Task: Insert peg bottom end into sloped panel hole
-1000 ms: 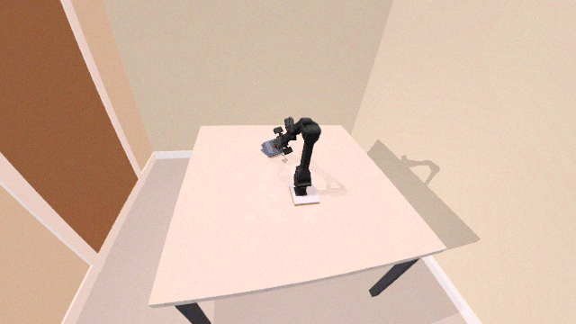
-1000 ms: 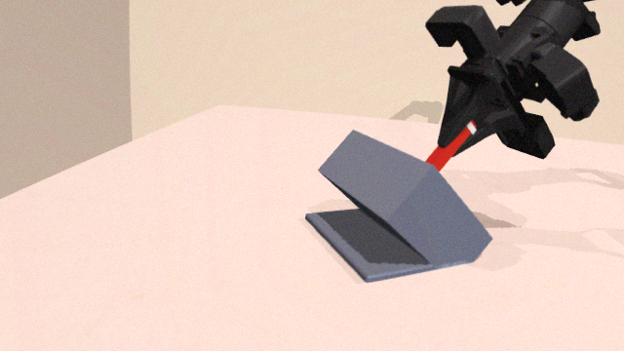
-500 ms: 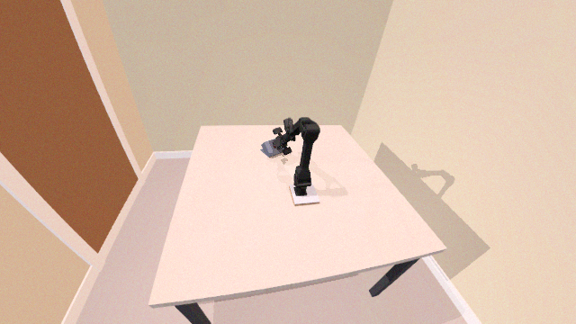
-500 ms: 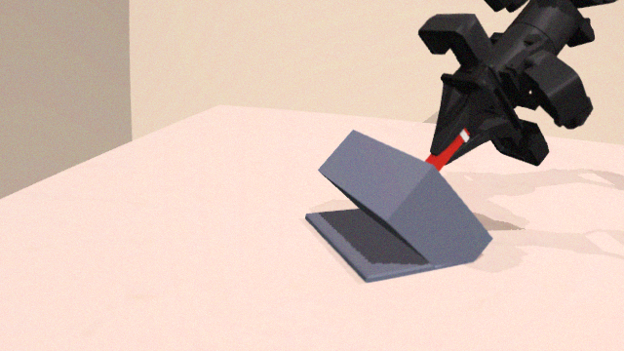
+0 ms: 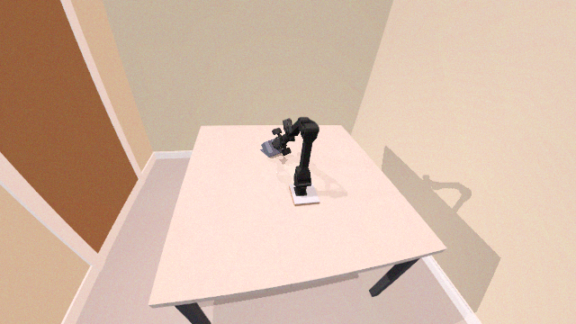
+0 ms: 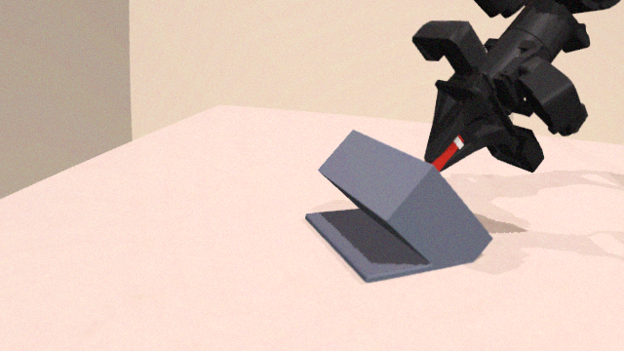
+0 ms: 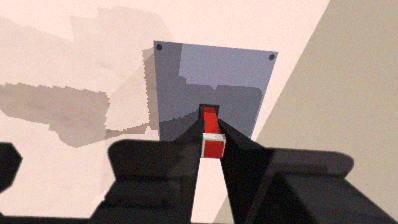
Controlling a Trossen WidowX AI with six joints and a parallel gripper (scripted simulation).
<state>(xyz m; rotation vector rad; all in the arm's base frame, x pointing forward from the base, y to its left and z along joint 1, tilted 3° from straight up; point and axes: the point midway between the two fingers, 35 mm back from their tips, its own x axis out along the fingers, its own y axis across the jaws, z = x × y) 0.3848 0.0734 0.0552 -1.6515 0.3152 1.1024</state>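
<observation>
The red peg lies 10 mm behind my gripper tip and 10 mm above it. Also, from my gripper tip: thin grey base plate (40 mm ahead, 20 mm to the left, 70 mm below); then sloped grey-blue panel (30 mm ahead, 20 mm to the left, 30 mm below).
</observation>
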